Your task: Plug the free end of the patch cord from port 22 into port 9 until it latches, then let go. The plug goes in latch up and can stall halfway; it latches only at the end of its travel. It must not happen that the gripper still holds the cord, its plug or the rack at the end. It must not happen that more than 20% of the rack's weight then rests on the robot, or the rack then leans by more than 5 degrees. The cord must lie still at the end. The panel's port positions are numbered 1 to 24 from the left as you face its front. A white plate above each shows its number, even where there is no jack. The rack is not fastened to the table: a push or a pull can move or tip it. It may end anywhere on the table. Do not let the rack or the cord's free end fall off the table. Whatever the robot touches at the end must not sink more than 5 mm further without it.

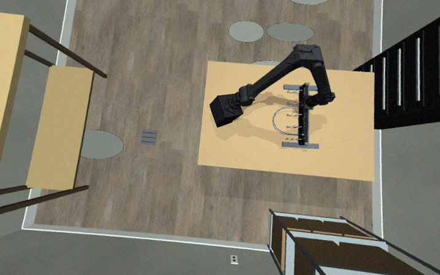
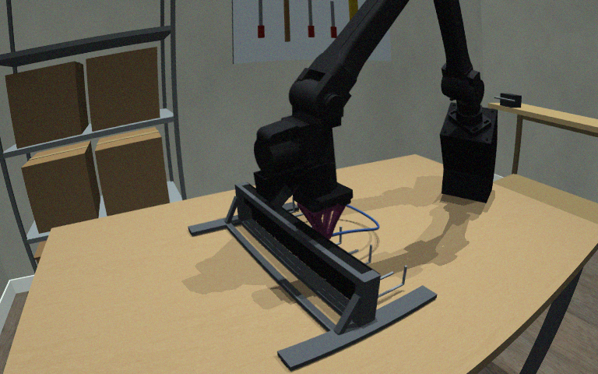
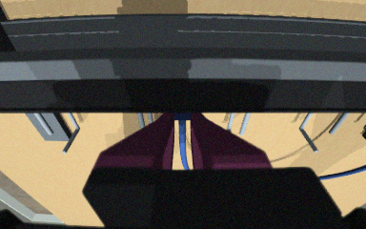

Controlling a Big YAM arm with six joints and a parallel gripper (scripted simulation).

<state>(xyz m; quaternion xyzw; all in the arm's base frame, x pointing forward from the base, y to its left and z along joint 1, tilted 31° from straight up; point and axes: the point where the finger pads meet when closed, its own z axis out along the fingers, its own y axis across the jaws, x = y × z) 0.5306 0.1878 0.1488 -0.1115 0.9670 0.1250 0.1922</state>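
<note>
My hand is 20 mm short of the grey plug and 10 mm to the right of it.
</note>
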